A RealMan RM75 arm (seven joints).
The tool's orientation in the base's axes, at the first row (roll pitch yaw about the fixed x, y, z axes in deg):
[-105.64, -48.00, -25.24]
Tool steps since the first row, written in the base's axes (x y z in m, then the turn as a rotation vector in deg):
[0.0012, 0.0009, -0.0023, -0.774, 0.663, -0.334]
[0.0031, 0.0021, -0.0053, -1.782, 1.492, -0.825]
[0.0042, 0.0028, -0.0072, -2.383, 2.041, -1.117]
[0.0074, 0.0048, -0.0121, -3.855, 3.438, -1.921]
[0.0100, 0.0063, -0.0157, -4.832, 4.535, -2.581]
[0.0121, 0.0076, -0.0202, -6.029, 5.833, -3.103]
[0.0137, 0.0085, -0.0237, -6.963, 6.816, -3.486]
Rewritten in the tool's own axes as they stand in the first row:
[-0.0012, 0.0016, 0.0018, -0.906, -0.561, 0.123]
[-0.0027, 0.0039, 0.0044, -2.117, -1.236, 0.266]
[-0.0036, 0.0053, 0.0060, -2.855, -1.669, 0.395]
[-0.0059, 0.0091, 0.0103, -4.742, -2.702, 0.766]
[-0.0074, 0.0120, 0.0137, -6.137, -3.399, 1.169]
[-0.0099, 0.0153, 0.0168, -7.619, -4.412, 1.574]
[-0.0117, 0.0179, 0.0191, -8.750, -5.203, 1.863]

